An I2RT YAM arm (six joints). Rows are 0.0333 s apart.
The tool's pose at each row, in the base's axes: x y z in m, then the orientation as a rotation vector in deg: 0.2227 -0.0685 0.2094 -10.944 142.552 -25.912; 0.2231 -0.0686 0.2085 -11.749 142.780 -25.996; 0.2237 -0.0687 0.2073 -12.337 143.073 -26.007; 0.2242 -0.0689 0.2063 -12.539 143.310 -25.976; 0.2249 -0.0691 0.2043 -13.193 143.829 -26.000; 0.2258 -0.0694 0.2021 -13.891 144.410 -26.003; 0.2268 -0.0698 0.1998 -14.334 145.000 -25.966; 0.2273 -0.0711 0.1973 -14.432 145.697 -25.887; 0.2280 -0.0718 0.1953 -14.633 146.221 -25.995; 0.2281 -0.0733 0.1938 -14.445 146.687 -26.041; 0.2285 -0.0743 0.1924 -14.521 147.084 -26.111; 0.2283 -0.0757 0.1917 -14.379 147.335 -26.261; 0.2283 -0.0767 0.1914 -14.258 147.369 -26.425; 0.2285 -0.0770 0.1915 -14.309 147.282 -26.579; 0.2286 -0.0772 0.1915 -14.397 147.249 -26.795; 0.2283 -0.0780 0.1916 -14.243 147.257 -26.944
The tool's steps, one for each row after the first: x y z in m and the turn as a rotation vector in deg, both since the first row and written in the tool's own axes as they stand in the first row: 0.0002 0.0002 0.0009 -0.168 0.182 -0.615; 0.0004 0.0005 0.0022 -0.349 0.430 -1.061; 0.0005 0.0007 0.0034 -0.460 0.642 -1.216; 0.0011 0.0012 0.0053 -0.688 1.111 -1.728; 0.0016 0.0017 0.0076 -0.951 1.637 -2.270; 0.0021 0.0021 0.0101 -1.183 2.179 -2.619; 0.0033 0.0018 0.0126 -1.385 2.837 -2.721; 0.0040 0.0018 0.0148 -1.450 3.356 -2.928; 0.0051 0.0010 0.0164 -1.460 3.827 -2.841; 0.0057 0.0006 0.0180 -1.500 4.222 -2.941; 0.0066 -0.0005 0.0188 -1.411 4.501 -2.896; 0.0070 -0.0013 0.0193 -1.278 4.571 -2.854; 0.0069 -0.0016 0.0194 -1.169 4.513 -2.920; 0.0068 -0.0018 0.0195 -1.036 4.517 -3.032; 0.0072 -0.0026 0.0195 -0.901 4.562 -2.961
